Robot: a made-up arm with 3 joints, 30 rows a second.
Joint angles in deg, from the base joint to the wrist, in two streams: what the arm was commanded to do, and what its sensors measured. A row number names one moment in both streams.
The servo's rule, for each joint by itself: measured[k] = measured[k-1] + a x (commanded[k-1-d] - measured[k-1]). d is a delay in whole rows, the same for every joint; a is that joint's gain. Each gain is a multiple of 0.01, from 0.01 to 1. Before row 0 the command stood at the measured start. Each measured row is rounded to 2 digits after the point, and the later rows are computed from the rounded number. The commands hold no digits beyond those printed.
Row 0, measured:
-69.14, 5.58, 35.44
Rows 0 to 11, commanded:
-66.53, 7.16, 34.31
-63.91, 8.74, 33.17
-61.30, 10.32, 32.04
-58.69, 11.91, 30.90
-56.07, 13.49, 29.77
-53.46, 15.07, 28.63
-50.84, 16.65, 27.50
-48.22, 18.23, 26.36
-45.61, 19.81, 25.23
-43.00, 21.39, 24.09
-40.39, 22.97, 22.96
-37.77, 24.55, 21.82
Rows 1 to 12, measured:
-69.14, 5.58, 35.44
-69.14, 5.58, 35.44
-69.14, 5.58, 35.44
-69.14, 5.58, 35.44
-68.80, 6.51, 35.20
-68.16, 7.83, 34.77
-67.27, 9.30, 34.20
-66.15, 10.84, 33.51
-64.84, 12.40, 32.72
-63.36, 13.98, 31.86
-61.73, 15.56, 30.94
-59.97, 17.14, 29.98
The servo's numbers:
d 4
a 0.13 0.59 0.21

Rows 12 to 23, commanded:
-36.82, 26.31, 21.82
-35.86, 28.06, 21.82
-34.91, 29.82, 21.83
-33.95, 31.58, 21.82
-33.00, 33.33, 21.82
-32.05, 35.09, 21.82
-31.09, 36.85, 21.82
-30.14, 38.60, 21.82
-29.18, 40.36, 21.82
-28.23, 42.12, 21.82
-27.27, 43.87, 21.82
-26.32, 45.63, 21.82
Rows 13 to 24, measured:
-58.10, 18.72, 28.98
-56.14, 20.30, 27.95
-54.09, 21.88, 26.90
-51.97, 23.46, 25.83
-50.00, 25.14, 24.99
-48.16, 26.86, 24.32
-46.44, 28.61, 23.80
-44.82, 30.36, 23.38
-43.28, 32.11, 23.05
-41.82, 33.87, 22.79
-40.43, 35.63, 22.59
-39.09, 37.38, 22.43

